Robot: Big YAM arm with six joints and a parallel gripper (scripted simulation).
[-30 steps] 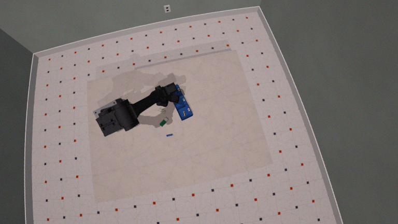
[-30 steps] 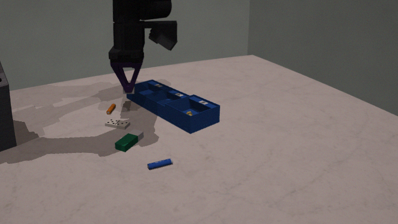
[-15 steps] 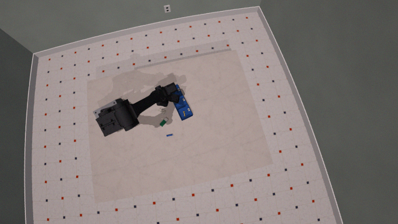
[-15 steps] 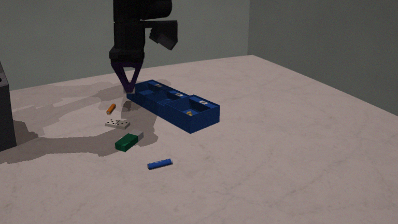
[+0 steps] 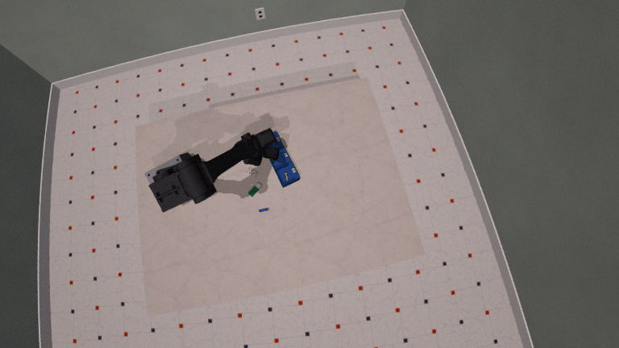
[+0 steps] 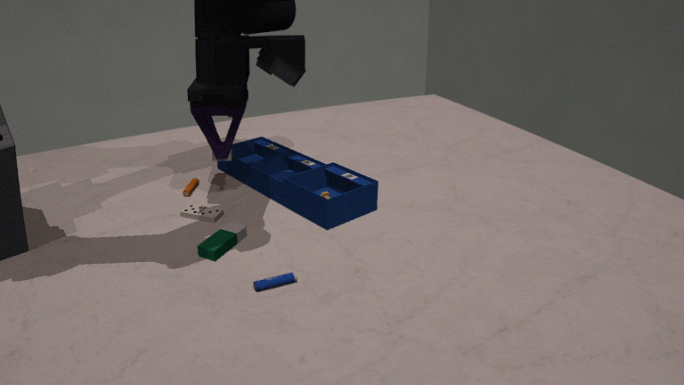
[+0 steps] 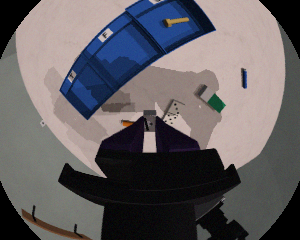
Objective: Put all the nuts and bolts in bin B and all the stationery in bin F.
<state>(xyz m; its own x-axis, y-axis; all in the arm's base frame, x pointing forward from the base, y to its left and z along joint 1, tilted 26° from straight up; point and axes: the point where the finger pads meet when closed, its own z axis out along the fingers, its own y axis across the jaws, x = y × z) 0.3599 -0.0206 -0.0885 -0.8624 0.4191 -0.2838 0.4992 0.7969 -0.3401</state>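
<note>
The grey metal piece lies right at my hand. Also, from my hand: white domino: 4 cm behind, 2 cm to the right, 7 cm below; orange cylinder: 3 cm behind, 6 cm to the left, 7 cm below; blue three-part bin: 9 cm ahead, 1 cm to the right, 5 cm below.
</note>
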